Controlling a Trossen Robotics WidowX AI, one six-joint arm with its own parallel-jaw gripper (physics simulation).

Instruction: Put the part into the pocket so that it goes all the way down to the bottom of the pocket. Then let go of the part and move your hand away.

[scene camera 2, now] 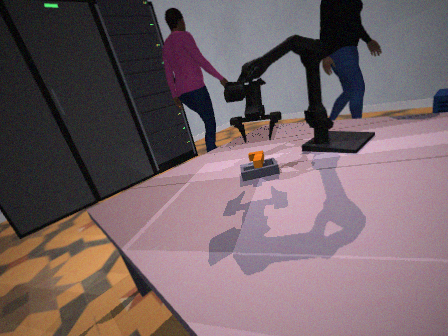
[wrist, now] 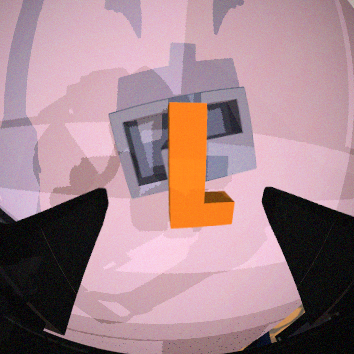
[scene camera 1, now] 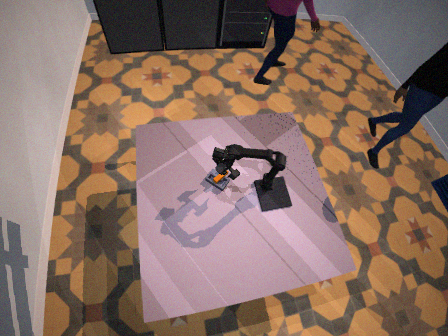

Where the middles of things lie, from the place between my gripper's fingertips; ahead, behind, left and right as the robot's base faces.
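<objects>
Relative to the orange L-shaped part (wrist: pixel 189 205), my hand is 2 cm to the left of it and 7 cm above it. I also see the grey pocket block (wrist: pixel 140 132), which is 3 cm ahead of my hand and 10 cm below it.
</objects>
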